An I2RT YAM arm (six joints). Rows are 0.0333 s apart.
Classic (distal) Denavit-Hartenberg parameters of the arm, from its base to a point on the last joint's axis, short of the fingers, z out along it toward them. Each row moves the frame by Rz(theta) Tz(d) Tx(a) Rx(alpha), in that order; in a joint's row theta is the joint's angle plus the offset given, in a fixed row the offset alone. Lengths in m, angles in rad.
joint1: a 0.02  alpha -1.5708  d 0.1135  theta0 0
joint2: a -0.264  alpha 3.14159  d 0  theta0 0
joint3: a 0.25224  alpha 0  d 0  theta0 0.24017
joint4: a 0.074  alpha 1.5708  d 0  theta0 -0.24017
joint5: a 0  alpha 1.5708  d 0  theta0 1.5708
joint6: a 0  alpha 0  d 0.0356  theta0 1.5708
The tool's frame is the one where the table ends.
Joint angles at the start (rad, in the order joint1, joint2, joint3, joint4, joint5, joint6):
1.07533, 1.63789, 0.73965, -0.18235, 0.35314, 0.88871
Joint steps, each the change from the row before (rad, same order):
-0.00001, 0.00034, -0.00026, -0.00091, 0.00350, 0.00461
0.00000, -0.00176, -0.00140, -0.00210, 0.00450, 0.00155
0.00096, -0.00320, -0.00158, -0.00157, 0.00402, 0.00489
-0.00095, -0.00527, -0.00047, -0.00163, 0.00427, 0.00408
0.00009, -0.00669, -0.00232, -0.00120, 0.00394, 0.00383
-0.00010, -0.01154, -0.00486, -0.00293, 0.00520, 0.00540
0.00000, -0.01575, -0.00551, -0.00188, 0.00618, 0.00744
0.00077, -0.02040, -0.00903, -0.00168, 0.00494, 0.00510
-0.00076, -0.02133, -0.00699, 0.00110, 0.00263, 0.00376
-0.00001, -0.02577, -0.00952, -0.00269, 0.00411, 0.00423
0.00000, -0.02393, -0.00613, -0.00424, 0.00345, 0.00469
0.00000, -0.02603, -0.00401, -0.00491, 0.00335, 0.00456
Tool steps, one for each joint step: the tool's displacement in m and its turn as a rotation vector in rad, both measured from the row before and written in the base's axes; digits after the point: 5 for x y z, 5 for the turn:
0.00003, -0.00020, -0.00016, -0.00042, -0.00097, -0.00547
-0.00015, -0.00060, 0.00006, -0.00262, -0.00233, -0.00339
-0.00041, -0.00046, 0.00042, 0.00090, -0.00209, -0.00496
0.00018, -0.00054, 0.00125, 0.00314, -0.00395, -0.00632
-0.00030, -0.00077, 0.00118, 0.00316, -0.00374, -0.00492
-0.00064, -0.00160, 0.00173, 0.00400, -0.00465, -0.00699
-0.00071, -0.00175, 0.00271, 0.00879, -0.00714, -0.00902
-0.00139, -0.00246, 0.00296, 0.00927, -0.00728, -0.00576
-0.00076, -0.00203, 0.00377, 0.01459, -0.00849, -0.00509
-0.00144, -0.00295, 0.00397, 0.01263, -0.00857, -0.00547
-0.00115, -0.00238, 0.00420, 0.01321, -0.00791, -0.00549
-0.00104, -0.00215, 0.00517, 0.01635, -0.00949, -0.00534

